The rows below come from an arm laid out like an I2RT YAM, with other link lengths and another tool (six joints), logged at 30 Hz.
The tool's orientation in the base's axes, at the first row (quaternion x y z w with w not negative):
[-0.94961, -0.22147, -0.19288, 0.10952]
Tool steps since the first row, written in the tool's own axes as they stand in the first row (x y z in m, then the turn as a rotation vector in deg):
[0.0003, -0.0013, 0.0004, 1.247, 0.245, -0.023]
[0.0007, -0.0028, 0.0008, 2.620, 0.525, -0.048]
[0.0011, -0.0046, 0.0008, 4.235, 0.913, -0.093]
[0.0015, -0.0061, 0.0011, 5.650, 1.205, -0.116]
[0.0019, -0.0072, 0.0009, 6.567, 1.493, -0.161]
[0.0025, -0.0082, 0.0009, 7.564, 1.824, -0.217]
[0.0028, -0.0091, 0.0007, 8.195, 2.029, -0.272]
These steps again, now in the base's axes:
[-0.0002, 0.0014, -0.0001, 1.138, 0.250, 0.508]
[-0.0005, 0.0030, -0.0001, 2.396, 0.516, 1.066]
[-0.0010, 0.0047, 0.0003, 3.897, 0.774, 1.729]
[-0.0012, 0.0062, 0.0004, 5.196, 1.046, 2.301]
[-0.0015, 0.0073, 0.0009, 6.074, 1.127, 2.686]
[-0.0014, 0.0084, 0.0012, 7.034, 1.197, 3.110]
[-0.0017, 0.0093, 0.0016, 7.634, 1.240, 3.396]

